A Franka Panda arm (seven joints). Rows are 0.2 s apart.
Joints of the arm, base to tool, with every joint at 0 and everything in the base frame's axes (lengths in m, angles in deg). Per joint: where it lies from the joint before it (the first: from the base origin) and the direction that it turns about. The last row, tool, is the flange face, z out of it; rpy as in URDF.
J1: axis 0 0 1 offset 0 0 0.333
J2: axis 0 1 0 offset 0 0 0
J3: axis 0 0 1 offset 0 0 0.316
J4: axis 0 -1 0 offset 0.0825 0 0
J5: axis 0 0 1 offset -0.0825 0 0.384
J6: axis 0 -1 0 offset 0 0 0
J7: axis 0 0 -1 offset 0.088 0 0
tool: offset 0 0 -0.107 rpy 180 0 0
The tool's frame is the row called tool.
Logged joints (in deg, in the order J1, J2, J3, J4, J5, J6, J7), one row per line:
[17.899, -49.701, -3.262, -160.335, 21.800, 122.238, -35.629]
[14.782, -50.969, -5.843, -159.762, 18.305, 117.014, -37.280]
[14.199, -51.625, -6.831, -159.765, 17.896, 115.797, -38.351]
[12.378, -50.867, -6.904, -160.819, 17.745, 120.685, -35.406]
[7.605, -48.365, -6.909, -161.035, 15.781, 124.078, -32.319]
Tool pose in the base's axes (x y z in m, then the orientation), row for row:
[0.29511, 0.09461, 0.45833, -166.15, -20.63, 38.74]
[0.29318, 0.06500, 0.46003, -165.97, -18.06, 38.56]
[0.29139, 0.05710, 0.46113, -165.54, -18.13, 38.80]
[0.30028, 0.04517, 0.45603, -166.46, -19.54, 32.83]
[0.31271, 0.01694, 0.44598, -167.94, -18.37, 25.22]
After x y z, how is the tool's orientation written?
As angles about the fixed x, y, z axes (roll, pitch, yaw), in degrees.
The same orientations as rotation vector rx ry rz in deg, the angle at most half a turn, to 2 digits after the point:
[-148.76, -56.02, -20.88]
[-149.98, -55.78, -17.50]
[-149.43, -56.05, -17.29]
[-152.82, -48.44, -21.10]
[-158.35, -38.28, -21.95]

